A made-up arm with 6 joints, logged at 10 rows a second.
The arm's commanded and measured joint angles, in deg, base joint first. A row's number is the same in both.
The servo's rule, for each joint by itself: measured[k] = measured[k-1] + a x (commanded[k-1-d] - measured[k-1]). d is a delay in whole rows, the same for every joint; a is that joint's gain. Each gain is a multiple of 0.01, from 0.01 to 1. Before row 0 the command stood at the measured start. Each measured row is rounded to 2 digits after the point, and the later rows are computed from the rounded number. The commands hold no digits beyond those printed.
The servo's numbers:
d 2
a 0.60 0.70 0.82 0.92 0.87 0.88
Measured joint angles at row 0:
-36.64 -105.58 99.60 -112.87 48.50 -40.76
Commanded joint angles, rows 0 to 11:
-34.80 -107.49 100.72 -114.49 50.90 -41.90
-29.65 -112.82 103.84 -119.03 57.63 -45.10
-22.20 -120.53 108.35 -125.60 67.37 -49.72
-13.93 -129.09 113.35 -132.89 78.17 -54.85
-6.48 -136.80 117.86 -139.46 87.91 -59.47
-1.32 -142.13 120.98 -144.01 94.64 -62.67
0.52 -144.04 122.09 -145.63 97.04 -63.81
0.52 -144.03 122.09 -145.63 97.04 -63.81
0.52 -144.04 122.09 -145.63 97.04 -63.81
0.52 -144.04 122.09 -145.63 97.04 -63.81
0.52 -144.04 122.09 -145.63 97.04 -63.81
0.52 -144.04 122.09 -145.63 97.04 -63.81
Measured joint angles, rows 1 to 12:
-36.64 -105.58 99.60 -112.87 48.50 -40.76
-36.64 -105.58 99.60 -112.87 48.50 -40.76
-35.54 -106.92 100.52 -114.36 50.59 -41.76
-32.01 -111.05 103.24 -118.66 56.71 -44.70
-26.12 -117.69 107.43 -125.04 65.98 -49.12
-18.81 -125.67 112.28 -132.26 76.59 -54.16
-11.41 -133.46 116.86 -138.88 86.44 -58.83
-5.36 -139.53 120.24 -143.60 93.57 -62.21
-1.83 -142.69 121.76 -145.47 96.59 -63.62
-0.42 -143.63 122.03 -145.62 96.98 -63.79
0.14 -143.92 122.08 -145.63 97.03 -63.81
0.37 -144.00 122.09 -145.63 97.04 -63.81

